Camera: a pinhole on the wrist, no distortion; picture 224 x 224 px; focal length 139.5 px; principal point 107.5 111.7 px. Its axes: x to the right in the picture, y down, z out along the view. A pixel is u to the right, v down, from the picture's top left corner.
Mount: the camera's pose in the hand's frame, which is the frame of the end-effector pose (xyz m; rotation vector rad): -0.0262 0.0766 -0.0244 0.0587 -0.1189 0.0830
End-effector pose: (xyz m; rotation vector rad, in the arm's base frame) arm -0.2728 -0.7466 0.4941 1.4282 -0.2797 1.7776
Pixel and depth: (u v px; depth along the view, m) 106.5 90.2 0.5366
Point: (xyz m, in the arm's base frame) 0.1138 -1.0719 0.5728
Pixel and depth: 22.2 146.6 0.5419
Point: -0.0295 -1.3353 0.3178
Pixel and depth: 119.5 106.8 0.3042
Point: -0.1079 -0.9673 0.5711
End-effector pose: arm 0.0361 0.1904 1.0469 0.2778 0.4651 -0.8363
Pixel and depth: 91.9 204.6 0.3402
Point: 0.2683 0.3157 1.4006
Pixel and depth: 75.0 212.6 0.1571
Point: 0.1567 0.3075 1.2168
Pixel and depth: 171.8 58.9 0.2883
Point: 0.1302 0.0003 1.2391
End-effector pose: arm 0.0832 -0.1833 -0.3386 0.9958 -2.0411 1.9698
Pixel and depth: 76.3 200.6 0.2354
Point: 0.1356 -0.3518 -0.6032
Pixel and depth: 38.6 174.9 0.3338
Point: 0.2664 -0.3849 -0.6671
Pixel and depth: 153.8 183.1 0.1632
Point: 0.0504 -0.3330 -0.4873
